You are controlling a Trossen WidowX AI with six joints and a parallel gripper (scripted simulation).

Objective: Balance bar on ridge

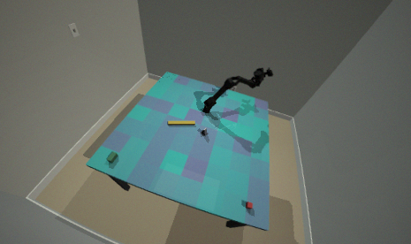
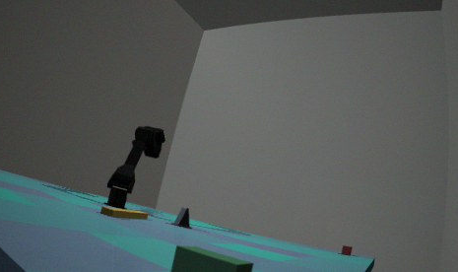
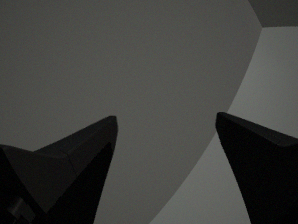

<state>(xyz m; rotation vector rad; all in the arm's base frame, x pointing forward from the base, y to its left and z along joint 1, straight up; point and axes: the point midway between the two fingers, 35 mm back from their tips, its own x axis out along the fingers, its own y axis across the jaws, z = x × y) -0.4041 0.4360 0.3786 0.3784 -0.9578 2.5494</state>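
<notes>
The yellow bar is 68 cm ahead of my gripper tip, 61 cm to the right of it and 38 cm below it. Also, from my gripper tip: green block: 117 cm ahead, 95 cm to the right, 38 cm below; small red cube: 117 cm ahead, 5 cm to the left, 38 cm below.
</notes>
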